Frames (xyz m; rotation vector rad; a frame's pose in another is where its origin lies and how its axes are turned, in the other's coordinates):
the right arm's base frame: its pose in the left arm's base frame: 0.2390 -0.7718 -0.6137 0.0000 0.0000 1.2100
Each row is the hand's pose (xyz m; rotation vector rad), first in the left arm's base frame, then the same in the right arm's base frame.
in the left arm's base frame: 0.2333 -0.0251 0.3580 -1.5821 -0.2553 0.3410
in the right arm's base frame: 0.6966 0.2689 0.9717 -1.4665 0.6994 -0.5986
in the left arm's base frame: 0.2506 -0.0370 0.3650 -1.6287 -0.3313 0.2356
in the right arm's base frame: 0.6916 0.2485 0.9787 -1.5648 0.6696 -0.6791
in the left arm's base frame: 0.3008 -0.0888 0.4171 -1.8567 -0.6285 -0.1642
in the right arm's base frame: 0.6608 0.1833 1.0308 -2.0026 0.5728 -0.9348
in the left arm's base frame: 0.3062 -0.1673 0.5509 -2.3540 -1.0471 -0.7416
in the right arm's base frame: 0.5893 0.1505 1.1646 -2.8264 0.5332 -1.0801
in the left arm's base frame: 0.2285 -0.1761 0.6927 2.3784 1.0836 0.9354
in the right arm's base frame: 0.5536 0.2201 1.3064 2.3742 -0.4259 0.4407
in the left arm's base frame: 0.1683 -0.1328 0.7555 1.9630 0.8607 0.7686
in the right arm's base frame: 0.5729 0.2917 1.3692 2.0126 -0.3908 0.0331
